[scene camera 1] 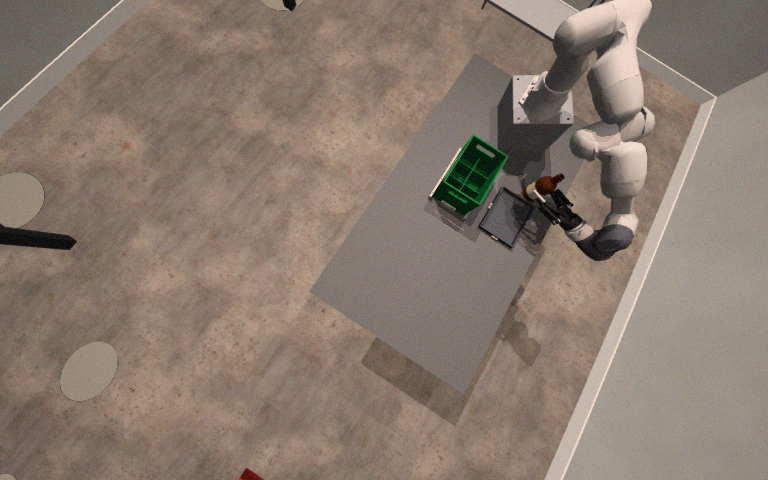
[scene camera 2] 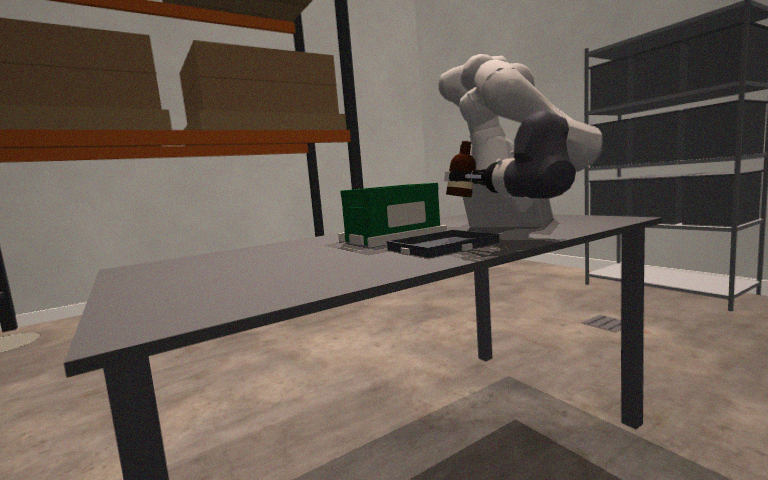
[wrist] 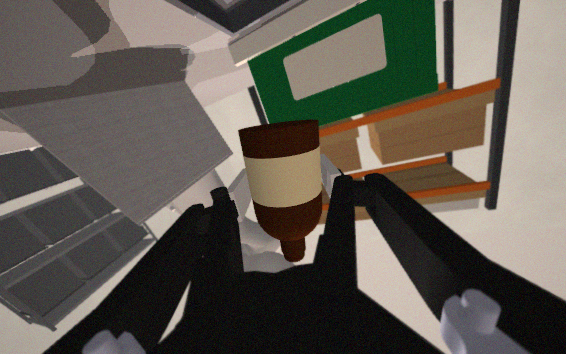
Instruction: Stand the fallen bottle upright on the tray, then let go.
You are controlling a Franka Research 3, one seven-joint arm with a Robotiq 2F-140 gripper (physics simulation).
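The brown bottle with a cream label (scene camera 1: pixel 546 183) (scene camera 2: pixel 461 164) (wrist: pixel 286 180) is held in the air, neck up and close to upright, with a slight lean in the scene camera 2 view. My gripper (scene camera 1: pixel 543 193) (scene camera 2: pixel 464 176) (wrist: pixel 284 172) is shut on its body, reaching in from the side. The shallow dark tray (scene camera 1: pixel 501 223) (scene camera 2: pixel 444 247) lies on the table below the bottle's height. In the scene camera 1 view the bottle shows beside the tray's upper right corner. A corner of the tray (wrist: pixel 245 19) shows at the top of the wrist view.
A green divided crate (scene camera 1: pixel 493 182) (scene camera 2: pixel 368 217) (wrist: pixel 410 65) stands on the table (scene camera 1: pixel 396 254) (scene camera 2: pixel 254 288) beside the tray, lower than the held bottle. The robot's grey base block (scene camera 2: pixel 504 209) stands behind the tray. Orange shelving (scene camera 2: pixel 226 138) with boxes stands beyond the table.
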